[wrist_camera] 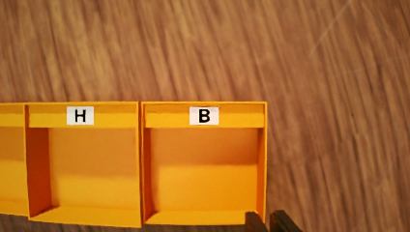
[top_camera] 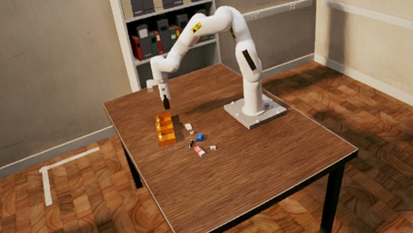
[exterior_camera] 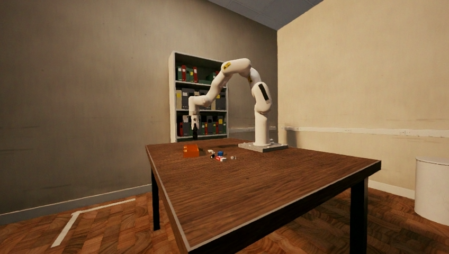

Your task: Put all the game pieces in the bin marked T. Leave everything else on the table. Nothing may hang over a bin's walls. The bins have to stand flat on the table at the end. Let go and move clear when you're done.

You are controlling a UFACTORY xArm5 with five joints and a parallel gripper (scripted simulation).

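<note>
Now: hand 150 mm to the right of the white die, 80 mm above it and 50 mm past it. Also, from my hand: black piece: 300 mm to the left, 80 mm below, 10 mm ahead; then blue piece: 270 mm to the left, 80 mm below, 50 mm behind; then orange block: 100 mm to the left, 70 mm below, 70 mm ahead.
</note>
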